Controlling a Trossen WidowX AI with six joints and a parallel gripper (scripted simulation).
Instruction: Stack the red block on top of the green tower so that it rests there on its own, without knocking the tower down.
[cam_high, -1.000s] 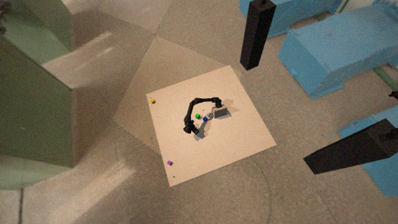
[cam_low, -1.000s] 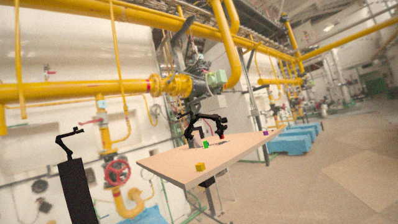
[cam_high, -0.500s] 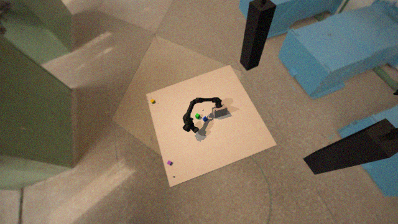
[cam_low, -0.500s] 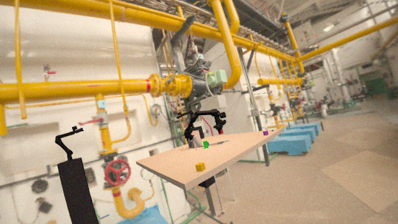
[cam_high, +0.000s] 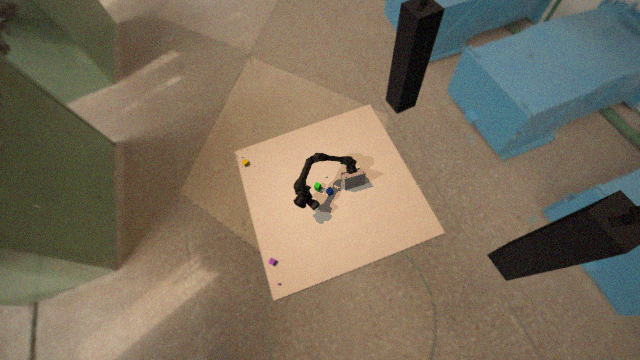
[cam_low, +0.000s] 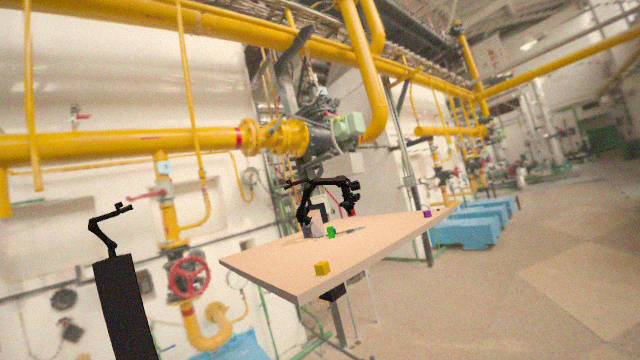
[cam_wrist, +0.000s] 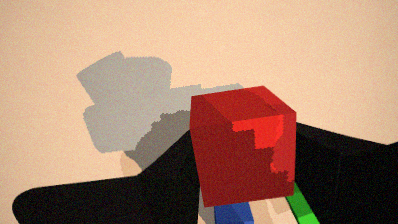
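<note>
The blue block is 19 cm behind my gripper tip, 10 cm below it and 5 cm to the right of it. From my gripper tip the other things lie so: red block (1 cm above); then purple block (42 cm ahead, 25 cm to the left, 11 cm below); then yellow block (63 cm to the right, 34 cm ahead, 10 cm below).
</note>
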